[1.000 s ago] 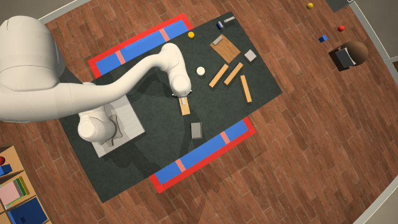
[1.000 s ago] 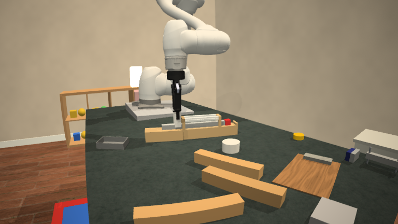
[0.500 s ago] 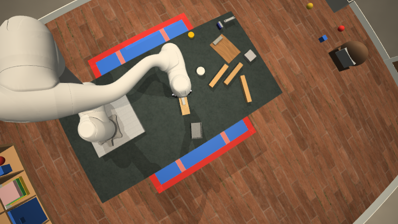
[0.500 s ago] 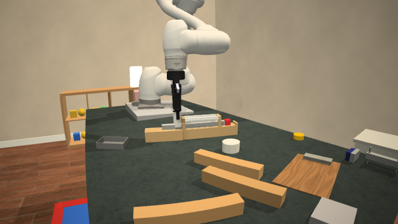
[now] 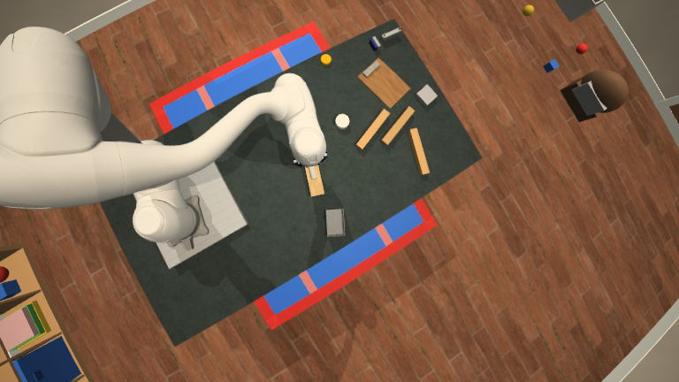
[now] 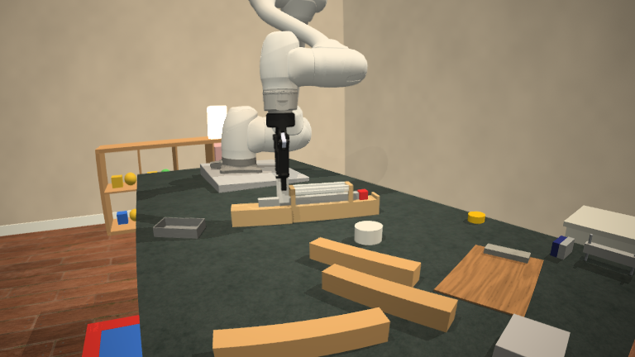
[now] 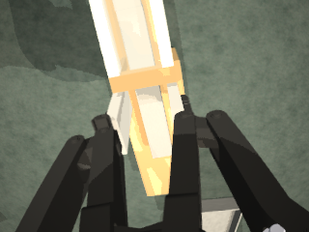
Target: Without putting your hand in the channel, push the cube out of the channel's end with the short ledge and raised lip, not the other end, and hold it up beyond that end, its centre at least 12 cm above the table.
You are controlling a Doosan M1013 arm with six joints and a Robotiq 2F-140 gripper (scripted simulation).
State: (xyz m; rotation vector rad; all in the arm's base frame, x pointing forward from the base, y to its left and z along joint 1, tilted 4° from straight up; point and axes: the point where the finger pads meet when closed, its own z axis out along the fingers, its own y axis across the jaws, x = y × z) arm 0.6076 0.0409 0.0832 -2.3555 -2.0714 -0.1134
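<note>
My gripper is now 3 cm short of the red cube, 22 cm to the right of it and 3 cm above it. From my hand the other things lie so: wooden channel (2 cm ahead, 10 cm to the left, 3 cm below); grey tray (1 cm ahead, 28 cm to the right, 8 cm below); white disc (21 cm ahead, 15 cm to the left, 7 cm below).
</note>
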